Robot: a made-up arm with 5 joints. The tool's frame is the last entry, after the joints.
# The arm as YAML. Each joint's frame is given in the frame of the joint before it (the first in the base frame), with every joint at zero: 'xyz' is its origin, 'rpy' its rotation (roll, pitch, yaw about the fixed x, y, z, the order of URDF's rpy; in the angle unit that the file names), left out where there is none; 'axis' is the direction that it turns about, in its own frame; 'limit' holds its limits. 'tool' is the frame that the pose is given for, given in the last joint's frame.
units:
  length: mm
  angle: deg
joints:
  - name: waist
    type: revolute
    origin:
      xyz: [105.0, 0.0, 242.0]
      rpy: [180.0, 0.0, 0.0]
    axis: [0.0, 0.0, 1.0]
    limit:
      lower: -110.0
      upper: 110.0
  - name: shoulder
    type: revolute
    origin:
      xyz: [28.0, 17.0, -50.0]
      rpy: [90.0, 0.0, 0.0]
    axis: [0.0, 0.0, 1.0]
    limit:
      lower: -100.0
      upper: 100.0
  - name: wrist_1
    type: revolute
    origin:
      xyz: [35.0, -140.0, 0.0]
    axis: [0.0, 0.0, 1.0]
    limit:
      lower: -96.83
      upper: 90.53
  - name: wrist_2
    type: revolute
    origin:
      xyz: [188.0, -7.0, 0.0]
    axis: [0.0, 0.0, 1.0]
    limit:
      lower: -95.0
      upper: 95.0
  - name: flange
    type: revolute
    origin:
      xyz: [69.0, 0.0, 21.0]
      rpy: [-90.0, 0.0, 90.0]
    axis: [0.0, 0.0, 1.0]
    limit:
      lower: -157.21
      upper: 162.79
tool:
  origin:
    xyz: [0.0, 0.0, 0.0]
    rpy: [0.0, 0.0, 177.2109]
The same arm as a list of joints. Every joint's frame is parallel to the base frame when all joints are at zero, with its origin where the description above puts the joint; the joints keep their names.
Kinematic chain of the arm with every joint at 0, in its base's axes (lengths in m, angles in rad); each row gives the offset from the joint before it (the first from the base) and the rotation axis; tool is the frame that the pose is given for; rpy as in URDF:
waist: xyz 0.105 0 0.242 axis -z
shoulder: xyz 0.028 -0.017 0.05 axis +y
wrist_1: xyz 0.035 0 0.14 axis +y
wrist_2: xyz 0.188 0 0.007 axis +y
flange: xyz 0.069 0.021 0 axis -x
tool: xyz 0 0 0 rpy 1.5708 -1.5221 -1.5708
Joint limits (rad, base to tool): -1.9199..1.9199 -1.7453..1.7453 -1.69..1.58 -1.6581..1.6581 -2.7438..2.8412

